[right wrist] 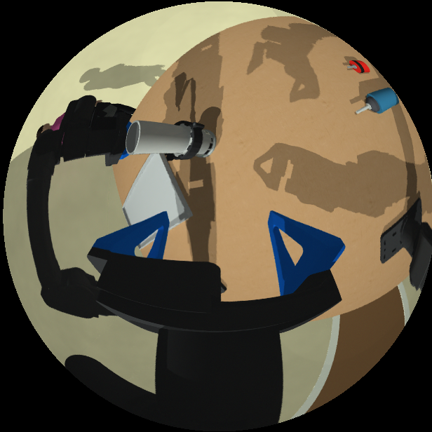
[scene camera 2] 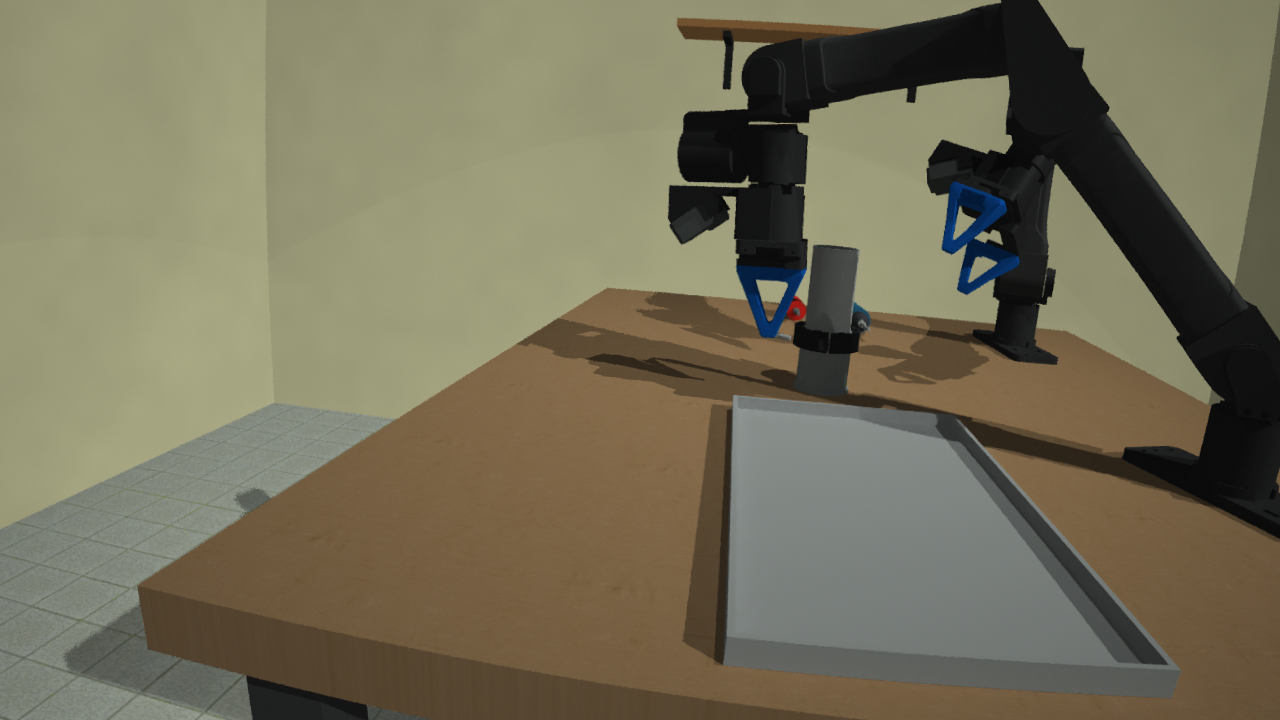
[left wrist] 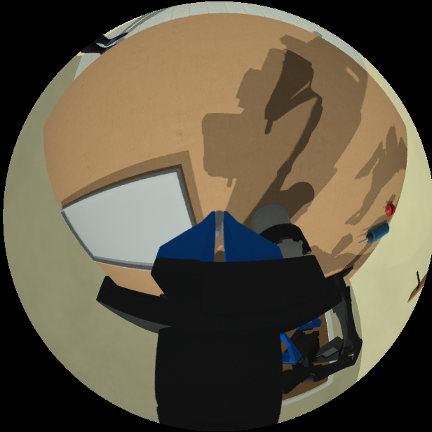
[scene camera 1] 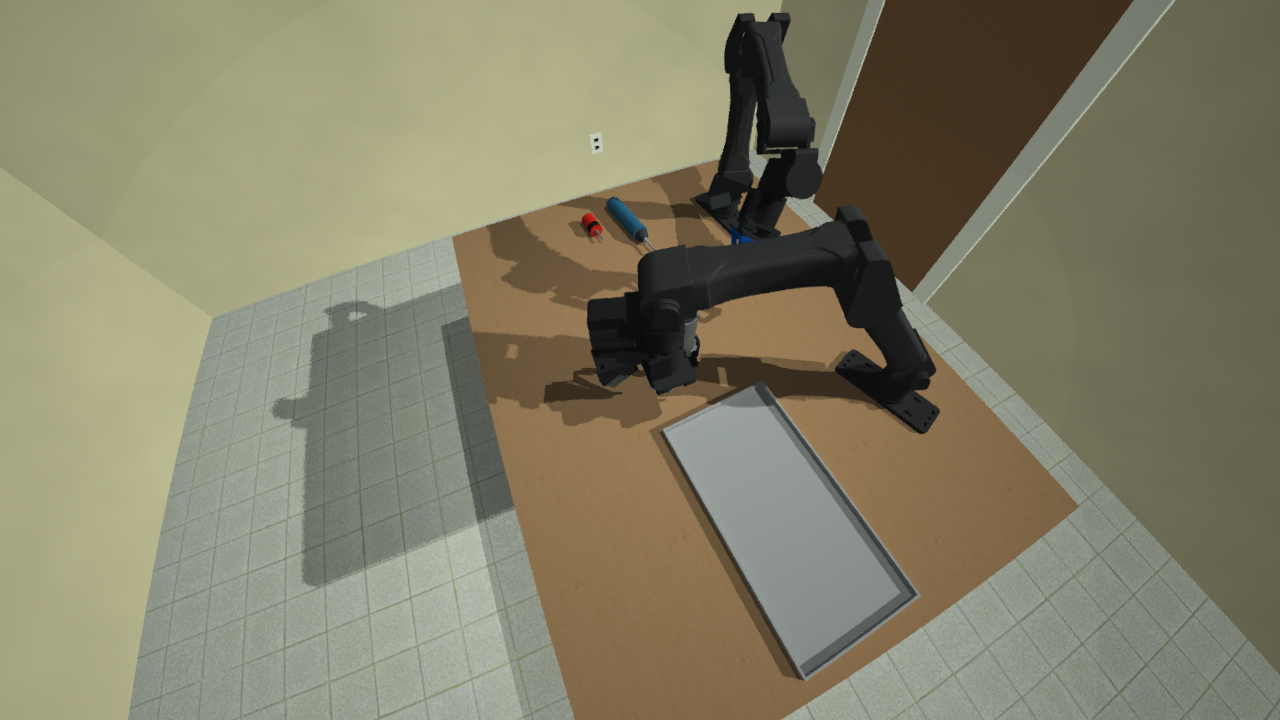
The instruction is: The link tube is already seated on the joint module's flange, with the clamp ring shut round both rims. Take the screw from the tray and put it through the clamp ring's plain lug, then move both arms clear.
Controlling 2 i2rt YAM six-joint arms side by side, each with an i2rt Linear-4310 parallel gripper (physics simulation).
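Frame: origin at the left arm's base, x right, y ahead, z up, level; millimetres.
Seen in the pictures: left gripper, fingertip midpoint: (scene camera 2: 768,336) (scene camera 1: 666,388); right gripper, fingertip midpoint: (scene camera 2: 954,273); left arm's base, link origin: (scene camera 2: 1229,496) (scene camera 1: 885,390); right arm's base, link origin: (scene camera 2: 1011,348) (scene camera 1: 724,214).
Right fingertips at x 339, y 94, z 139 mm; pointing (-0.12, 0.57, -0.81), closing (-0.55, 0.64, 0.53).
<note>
Pixels of each thing's top centre, then the offset from my right fingertips to it. "*": a spot on its surface instead.
- grey link tube, top centre: (scene camera 2: 836,247) (scene camera 1: 683,313) dx -7, dy +157, dz +21 mm
- joint module, top centre: (scene camera 2: 826,333) dx -7, dy +157, dz -75 mm
- black clamp ring, surface spot: (scene camera 2: 827,340) * dx -53, dy +176, dz -74 mm
- small grey screw, top centre: (scene camera 2: 776,327) dx -60, dy +236, dz -60 mm
- grey tray, top centre: (scene camera 2: 883,486) (scene camera 1: 781,506) dx -325, dy +240, dz -123 mm
- blue-handled tool, surface spot: (scene camera 1: 626,219) * dx +376, dy -43, dz -102 mm
- red-and-black tool, top centre: (scene camera 2: 796,299) (scene camera 1: 594,223) dx +426, dy +25, dz -105 mm
The grey link tube (scene camera 2: 832,286) (right wrist: 160,137) stands upright on the joint module (scene camera 2: 821,376) (left wrist: 270,215), with the black clamp ring (scene camera 2: 827,340) (right wrist: 196,141) around the joint. My left gripper (scene camera 2: 769,334) (left wrist: 219,216) is shut on the small grey screw (scene camera 2: 784,337) (left wrist: 218,232). It points down just left of the clamp ring in scene camera 2; the screw sticks out toward the ring, and whether it touches the lug cannot be told. The lug's hole is hidden. My right gripper (scene camera 2: 959,270) (right wrist: 218,216) is open and empty, back at the right, away from the ring.
The grey tray (scene camera 1: 787,501) (scene camera 2: 948,677) lies in front of the joint module. A blue-handled tool (scene camera 1: 626,219) (right wrist: 381,101) and a red-and-black tool (scene camera 1: 591,223) (right wrist: 360,66) lie behind it. My left forearm reaches over the table above the tube.
</note>
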